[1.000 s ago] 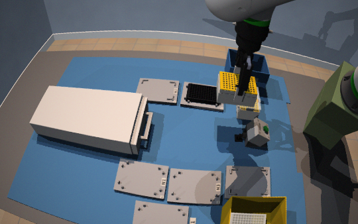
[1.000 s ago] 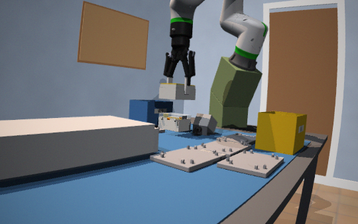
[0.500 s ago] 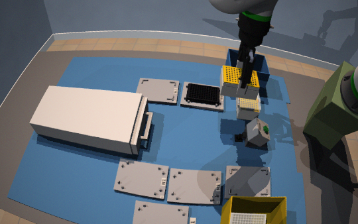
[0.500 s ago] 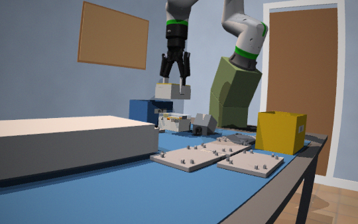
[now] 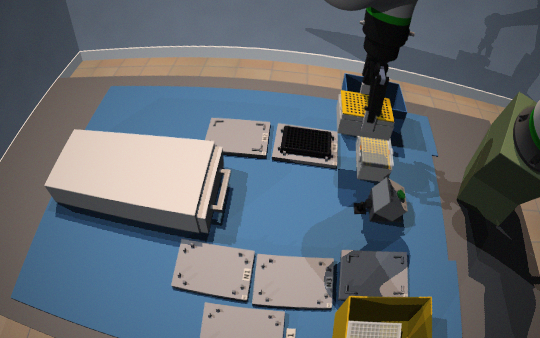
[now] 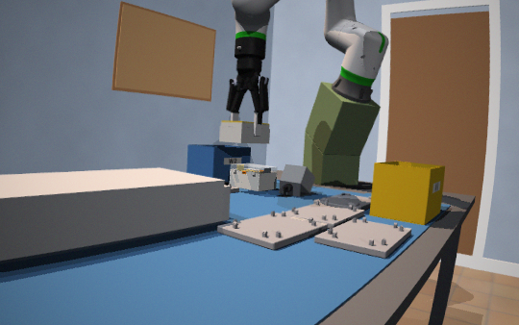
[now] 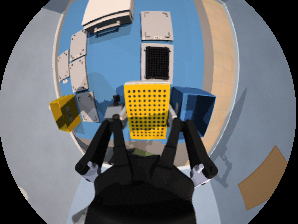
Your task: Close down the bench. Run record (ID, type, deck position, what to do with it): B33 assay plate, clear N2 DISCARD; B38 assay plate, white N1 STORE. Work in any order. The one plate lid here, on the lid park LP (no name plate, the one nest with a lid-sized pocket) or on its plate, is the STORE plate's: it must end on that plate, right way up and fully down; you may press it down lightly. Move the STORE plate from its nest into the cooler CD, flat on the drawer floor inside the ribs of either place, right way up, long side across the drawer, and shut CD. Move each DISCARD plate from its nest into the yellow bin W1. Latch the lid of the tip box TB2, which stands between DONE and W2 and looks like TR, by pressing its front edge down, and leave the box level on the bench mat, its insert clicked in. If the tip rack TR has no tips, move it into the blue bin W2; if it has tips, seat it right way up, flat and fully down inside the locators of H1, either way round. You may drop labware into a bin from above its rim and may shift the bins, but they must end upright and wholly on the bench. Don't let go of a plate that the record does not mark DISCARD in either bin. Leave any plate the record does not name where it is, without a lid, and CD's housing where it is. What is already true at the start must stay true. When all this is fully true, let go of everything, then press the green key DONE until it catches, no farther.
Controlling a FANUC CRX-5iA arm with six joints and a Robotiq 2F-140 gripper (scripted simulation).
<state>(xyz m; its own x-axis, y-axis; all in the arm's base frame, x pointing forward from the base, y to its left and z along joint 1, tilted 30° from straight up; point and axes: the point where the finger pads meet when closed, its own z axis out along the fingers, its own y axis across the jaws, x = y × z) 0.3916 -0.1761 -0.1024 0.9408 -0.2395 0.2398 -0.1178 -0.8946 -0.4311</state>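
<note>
My gripper is now 15 cm to the right of the green key DONE, 12 cm above it and 9 cm past it. The rest, counted from my hand: black plate (17 cm below, 12 cm ahead, 5 cm to the right); tip box TB2 (15 cm below, 6 cm behind); tip rack TR (1 cm below, 1 cm behind).
</note>
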